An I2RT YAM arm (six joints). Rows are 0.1 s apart.
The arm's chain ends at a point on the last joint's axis. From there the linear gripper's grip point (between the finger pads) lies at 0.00 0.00 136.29 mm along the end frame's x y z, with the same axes.
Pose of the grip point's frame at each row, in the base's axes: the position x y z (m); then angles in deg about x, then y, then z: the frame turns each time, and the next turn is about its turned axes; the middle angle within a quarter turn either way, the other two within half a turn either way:
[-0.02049, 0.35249, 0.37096, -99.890, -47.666, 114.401]
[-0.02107, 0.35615, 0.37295, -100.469, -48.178, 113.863]
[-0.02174, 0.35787, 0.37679, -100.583, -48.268, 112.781]
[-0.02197, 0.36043, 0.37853, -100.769, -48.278, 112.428]
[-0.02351, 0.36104, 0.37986, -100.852, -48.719, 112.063]
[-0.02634, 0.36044, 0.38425, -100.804, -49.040, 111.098]
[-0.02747, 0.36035, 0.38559, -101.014, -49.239, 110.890]
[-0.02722, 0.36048, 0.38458, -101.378, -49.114, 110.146]
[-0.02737, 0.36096, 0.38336, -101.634, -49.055, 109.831]
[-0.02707, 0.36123, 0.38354, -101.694, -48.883, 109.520]
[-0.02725, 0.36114, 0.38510, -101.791, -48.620, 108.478]
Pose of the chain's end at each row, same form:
[0.08026, 0.26207, 0.38672, -99.890, -47.666, 114.401]
[0.08050, 0.26678, 0.38946, -100.469, -48.178, 113.863]
[0.07997, 0.26869, 0.39345, -100.583, -48.268, 112.781]
[0.07975, 0.27132, 0.39548, -100.769, -48.278, 112.428]
[0.07891, 0.27273, 0.39679, -100.852, -48.719, 112.063]
[0.07658, 0.27268, 0.40100, -100.804, -49.040, 111.098]
[0.07576, 0.27300, 0.40259, -101.014, -49.239, 110.890]
[0.07582, 0.27302, 0.40218, -101.378, -49.114, 110.146]
[0.07558, 0.27348, 0.40137, -101.634, -49.055, 109.831]
[0.07561, 0.27347, 0.40171, -101.694, -48.883, 109.520]
[0.07501, 0.27295, 0.40351, -101.791, -48.620, 108.478]

